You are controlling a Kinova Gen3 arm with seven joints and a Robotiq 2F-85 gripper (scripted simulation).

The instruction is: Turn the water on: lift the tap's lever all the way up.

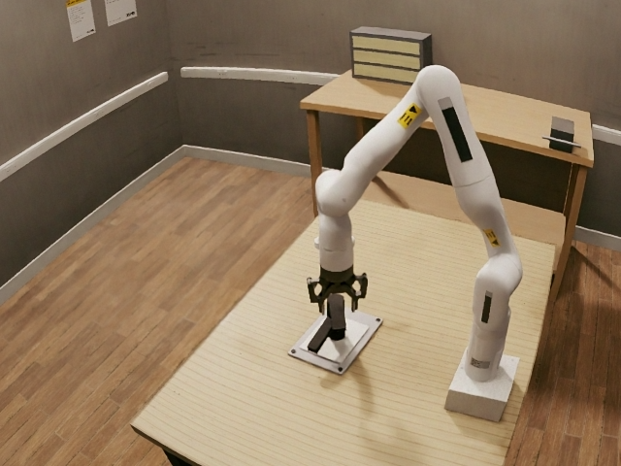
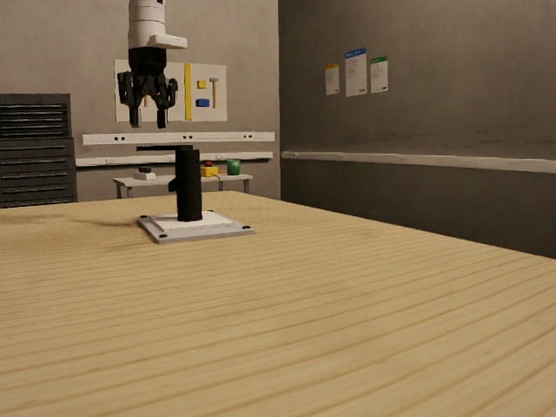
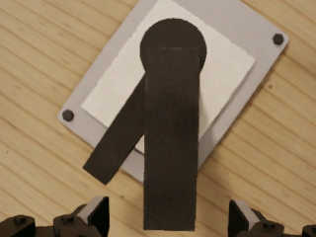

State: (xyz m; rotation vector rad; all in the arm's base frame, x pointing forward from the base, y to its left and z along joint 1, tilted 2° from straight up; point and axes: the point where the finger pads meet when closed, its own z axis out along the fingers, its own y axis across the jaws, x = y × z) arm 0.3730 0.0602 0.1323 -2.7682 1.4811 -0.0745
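Now: the flat lever 20 mm ahead of my hand, 30 mm to the right of it and 50 mm below it. From my hand the other things lie so: tap 40 mm ahead, 60 mm to the right, 110 mm below.
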